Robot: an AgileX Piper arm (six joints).
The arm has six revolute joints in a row. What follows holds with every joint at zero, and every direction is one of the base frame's.
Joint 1 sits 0.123 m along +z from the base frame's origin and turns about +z.
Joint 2 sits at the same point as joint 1 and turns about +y.
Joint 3 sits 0.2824 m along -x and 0.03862 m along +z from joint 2 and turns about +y.
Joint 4 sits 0.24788 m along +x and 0.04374 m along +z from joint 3 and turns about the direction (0.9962, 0, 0.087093).
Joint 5 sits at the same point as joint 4 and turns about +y.
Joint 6 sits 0.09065 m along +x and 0.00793 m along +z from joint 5 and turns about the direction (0.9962, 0, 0.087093).
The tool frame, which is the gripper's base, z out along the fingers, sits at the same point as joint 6; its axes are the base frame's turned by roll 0, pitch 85 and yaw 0 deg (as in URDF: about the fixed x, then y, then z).
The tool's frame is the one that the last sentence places.
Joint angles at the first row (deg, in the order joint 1, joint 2, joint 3, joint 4, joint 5, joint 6):
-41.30 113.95 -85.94 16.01 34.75 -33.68
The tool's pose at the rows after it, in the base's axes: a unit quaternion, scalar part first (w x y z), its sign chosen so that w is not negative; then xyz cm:
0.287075 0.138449 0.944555 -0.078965 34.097 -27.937 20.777
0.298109 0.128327 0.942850 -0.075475 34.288 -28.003 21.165
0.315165 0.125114 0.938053 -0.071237 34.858 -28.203 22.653
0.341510 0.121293 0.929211 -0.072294 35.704 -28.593 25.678
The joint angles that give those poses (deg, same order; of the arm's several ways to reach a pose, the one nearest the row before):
-41.37 114.65 -85.89 17.86 34.18 -36.64
-41.55 114.65 -86.56 20.32 34.39 -39.55
-41.55 114.65 -89.67 21.96 36.28 -40.22
-41.50 114.65 -95.97 22.60 39.84 -39.32

